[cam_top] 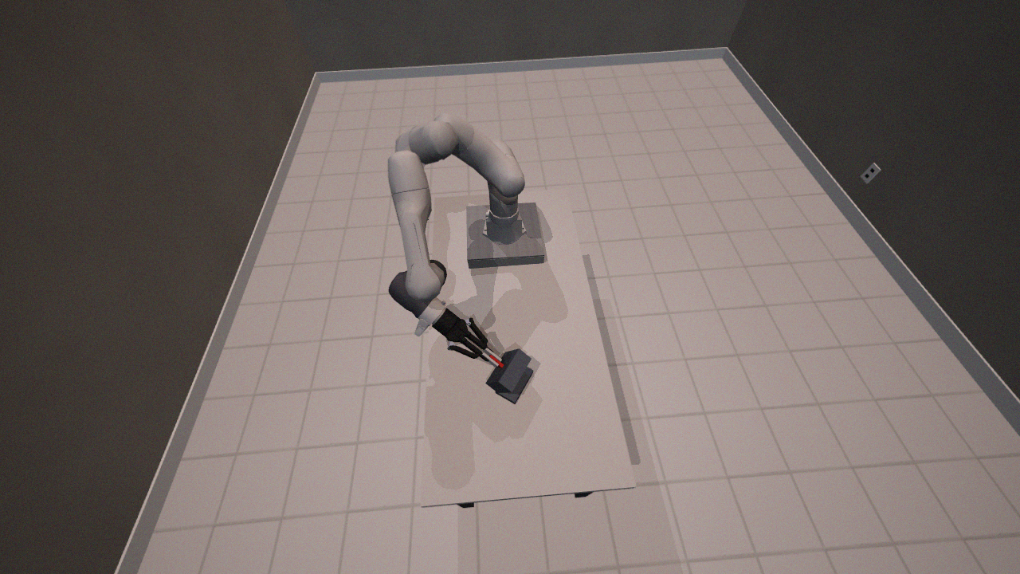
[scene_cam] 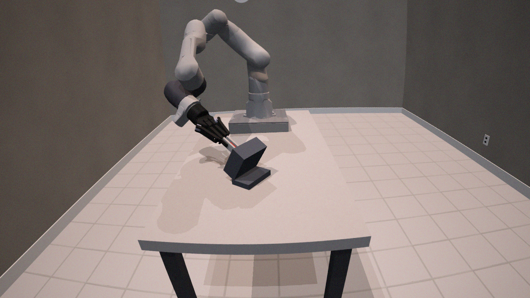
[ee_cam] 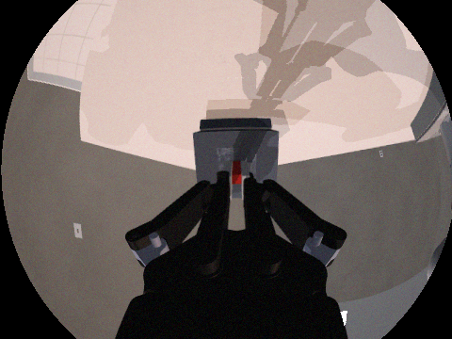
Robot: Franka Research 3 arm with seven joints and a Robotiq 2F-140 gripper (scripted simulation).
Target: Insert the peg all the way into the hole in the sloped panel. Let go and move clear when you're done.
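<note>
My gripper is now 2 cm short of the red peg, 2 cm to the right of it and 2 cm above it.
</note>
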